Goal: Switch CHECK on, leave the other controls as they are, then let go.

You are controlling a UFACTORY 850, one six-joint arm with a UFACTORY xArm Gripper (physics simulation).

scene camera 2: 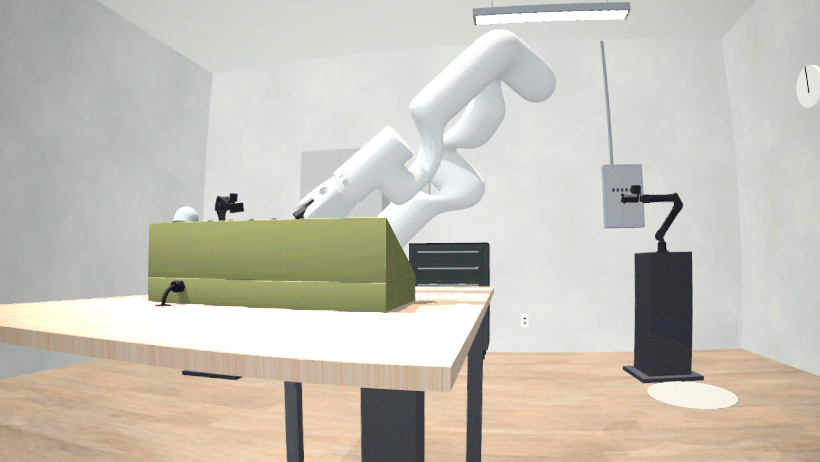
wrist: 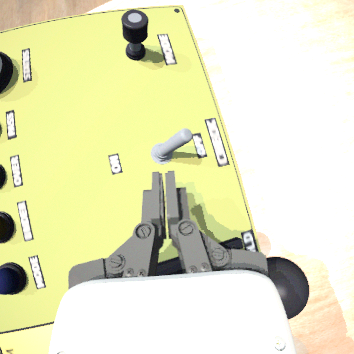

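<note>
The CHECK switch (wrist: 172, 145) is a grey toggle in the wrist view, its lever tilted toward the OFF label (wrist: 199, 145) and away from the ON label (wrist: 115, 164). It stands on the yellow-green control panel (wrist: 90, 100) (scene camera 2: 269, 246). My gripper (wrist: 164, 183) (scene camera 2: 298, 215) is shut and empty; in the wrist view its fingertips show just below the toggle's base, with a small gap in the picture. The toggle is hidden in the scene view behind the panel's back side.
A black knob (wrist: 135, 26) stands beyond the toggle. Dark buttons, one of them blue (wrist: 11, 279), line the left. A lever's black ball (wrist: 287, 287) sticks out right of the gripper's body. The panel stands on a wooden table (scene camera 2: 241, 338).
</note>
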